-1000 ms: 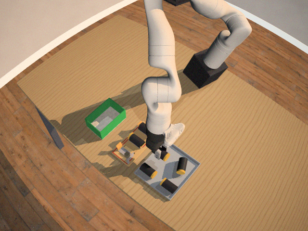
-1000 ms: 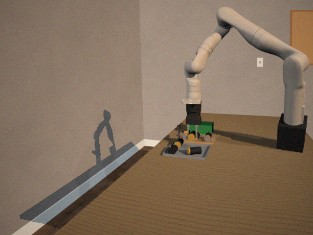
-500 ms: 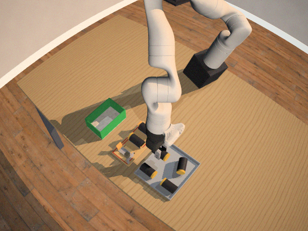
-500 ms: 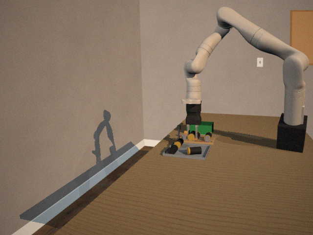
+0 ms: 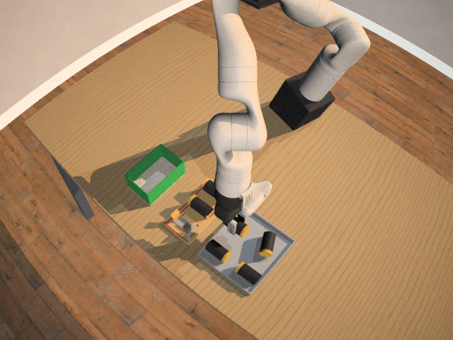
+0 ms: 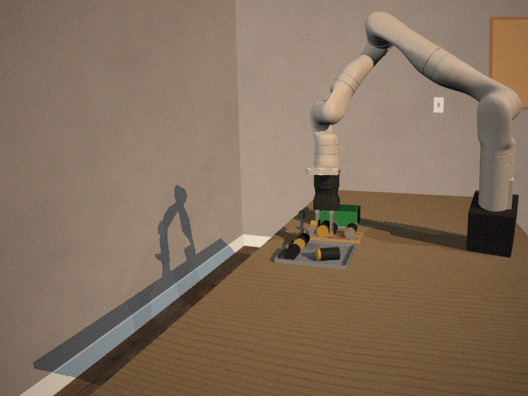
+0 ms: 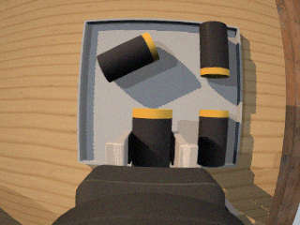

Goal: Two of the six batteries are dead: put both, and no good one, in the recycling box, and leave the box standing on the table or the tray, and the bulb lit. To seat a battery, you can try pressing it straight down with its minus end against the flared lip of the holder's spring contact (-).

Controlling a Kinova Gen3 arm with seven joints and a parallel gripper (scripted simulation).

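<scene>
The grey tray lies 70 mm below my hand and 50 mm to the left of it. From my hand the other things lie so: green recycling box: 280 mm to the right, 60 mm below, 50 mm ahead.
</scene>
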